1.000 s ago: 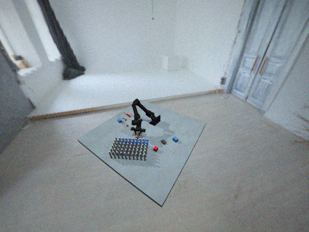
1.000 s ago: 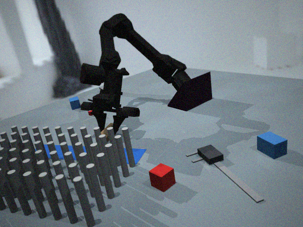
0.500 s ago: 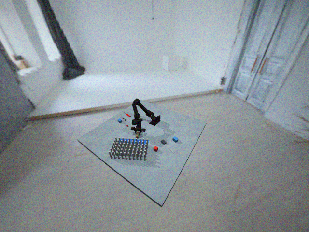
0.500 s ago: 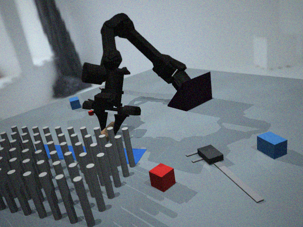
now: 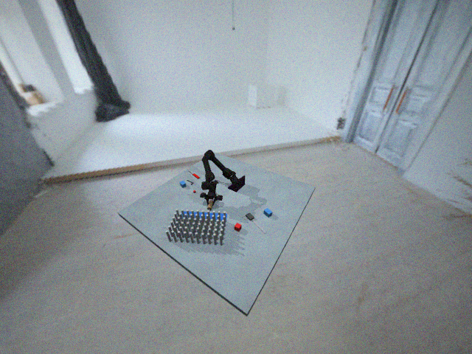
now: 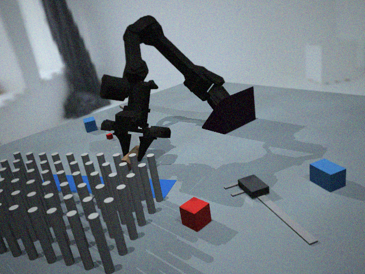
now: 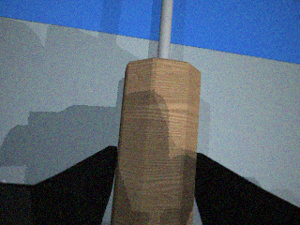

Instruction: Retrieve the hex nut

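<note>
My gripper tip is 110 mm short of the blue taped strip, 30 mm to the right of it and 10 mm above it. From my gripper tip the other things lie so: red-handled tool: 500 mm to the right, 230 mm behind, 10 mm below; L-shaped piece: 400 mm to the right, 120 mm behind, 10 mm below; small red cube: 260 mm to the right, 40 mm behind, 10 mm below.
</note>
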